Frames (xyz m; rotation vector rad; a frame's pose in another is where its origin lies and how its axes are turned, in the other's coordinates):
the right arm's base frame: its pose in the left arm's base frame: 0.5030 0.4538 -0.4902 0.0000 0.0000 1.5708
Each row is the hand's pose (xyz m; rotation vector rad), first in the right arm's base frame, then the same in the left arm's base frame.
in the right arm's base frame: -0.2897 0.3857 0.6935 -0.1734 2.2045 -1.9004
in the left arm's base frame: 0.1173 0.1641 0.2033 -1.3635 1.1646 -0.9000
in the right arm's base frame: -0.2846 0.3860 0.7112 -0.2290 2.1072 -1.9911
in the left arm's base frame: 0.1170 0.1692 0.2210 -1.3280 1.0677 -0.9380
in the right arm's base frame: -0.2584 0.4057 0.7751 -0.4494 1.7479 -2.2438
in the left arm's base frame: 0.0973 0.1954 0.2849 -1.2208 0.7215 -1.0358
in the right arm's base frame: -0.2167 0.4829 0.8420 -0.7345 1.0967 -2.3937
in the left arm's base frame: 0.0201 0.2371 0.3518 -1.0139 0.2005 -1.0121
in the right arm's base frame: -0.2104 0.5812 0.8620 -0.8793 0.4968 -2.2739
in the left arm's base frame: -0.0782 0.2434 0.3718 -0.7833 -0.2177 -0.8144
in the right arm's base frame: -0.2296 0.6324 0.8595 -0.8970 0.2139 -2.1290
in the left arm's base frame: -0.1294 0.2242 0.3693 -0.6475 -0.3982 -0.6520
